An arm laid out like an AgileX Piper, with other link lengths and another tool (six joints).
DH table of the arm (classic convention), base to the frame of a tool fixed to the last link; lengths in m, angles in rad. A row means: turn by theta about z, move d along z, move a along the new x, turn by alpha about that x. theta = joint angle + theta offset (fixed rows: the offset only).
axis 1: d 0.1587  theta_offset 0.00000  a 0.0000  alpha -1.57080
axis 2: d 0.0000  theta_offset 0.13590  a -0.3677  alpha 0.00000
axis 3: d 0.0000  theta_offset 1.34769  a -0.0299  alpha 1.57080
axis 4: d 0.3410  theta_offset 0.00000  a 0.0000  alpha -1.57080
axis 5: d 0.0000  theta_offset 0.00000  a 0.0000  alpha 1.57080
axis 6: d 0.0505  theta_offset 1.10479  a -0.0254  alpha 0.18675
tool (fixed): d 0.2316  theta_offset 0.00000  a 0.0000  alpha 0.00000
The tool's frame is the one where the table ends.
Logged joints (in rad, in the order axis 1, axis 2, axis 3, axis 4, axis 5, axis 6), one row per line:
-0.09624, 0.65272, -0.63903, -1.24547, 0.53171, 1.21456
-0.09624, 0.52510, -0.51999, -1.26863, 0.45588, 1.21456
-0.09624, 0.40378, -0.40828, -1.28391, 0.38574, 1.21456
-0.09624, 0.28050, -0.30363, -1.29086, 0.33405, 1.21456
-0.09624, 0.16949, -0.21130, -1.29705, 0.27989, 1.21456
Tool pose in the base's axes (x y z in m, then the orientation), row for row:
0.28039, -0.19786, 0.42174, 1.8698, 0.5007, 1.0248
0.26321, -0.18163, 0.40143, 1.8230, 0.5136, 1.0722
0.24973, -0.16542, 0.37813, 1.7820, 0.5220, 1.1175
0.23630, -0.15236, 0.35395, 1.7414, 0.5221, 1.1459
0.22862, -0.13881, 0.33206, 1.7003, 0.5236, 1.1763
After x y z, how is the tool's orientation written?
As angles about the fixed x, y, z axes (roll, pitch, yaw), in radians.
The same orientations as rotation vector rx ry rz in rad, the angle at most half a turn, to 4 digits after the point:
1.4081, 1.1836, 0.2513
1.3329, 1.2094, 0.3000
1.2665, 1.2315, 0.3489
1.2154, 1.2373, 0.3929
1.1620, 1.2435, 0.4379

